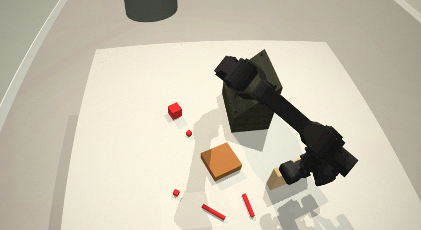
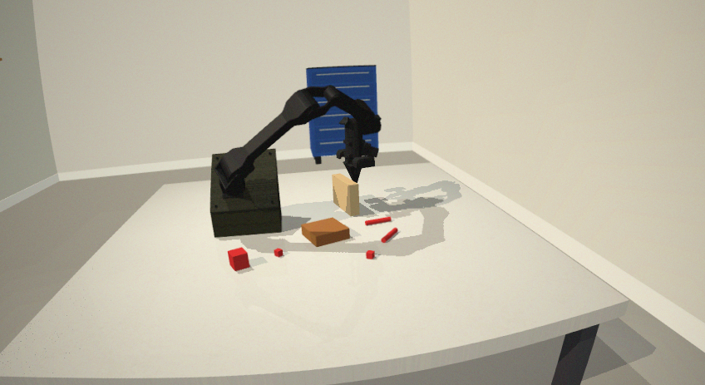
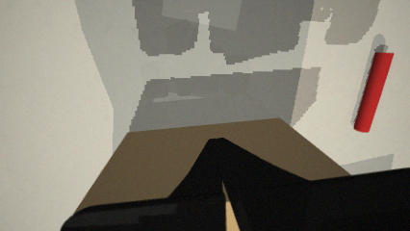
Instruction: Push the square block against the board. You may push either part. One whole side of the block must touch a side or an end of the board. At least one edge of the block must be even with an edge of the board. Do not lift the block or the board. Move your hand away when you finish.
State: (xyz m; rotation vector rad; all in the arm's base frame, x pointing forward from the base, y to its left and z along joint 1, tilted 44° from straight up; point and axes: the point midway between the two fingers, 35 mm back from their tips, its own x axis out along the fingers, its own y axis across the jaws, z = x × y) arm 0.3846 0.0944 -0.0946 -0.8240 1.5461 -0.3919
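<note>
My gripper tip is now 40 mm past the tan board, 30 mm above it and 10 mm to the left of it. From my gripper tip the other things lie so: red cube (380 mm to the right, 350 mm behind, 60 mm below); then orange square block (230 mm to the right, 120 mm behind, 70 mm below).
</note>
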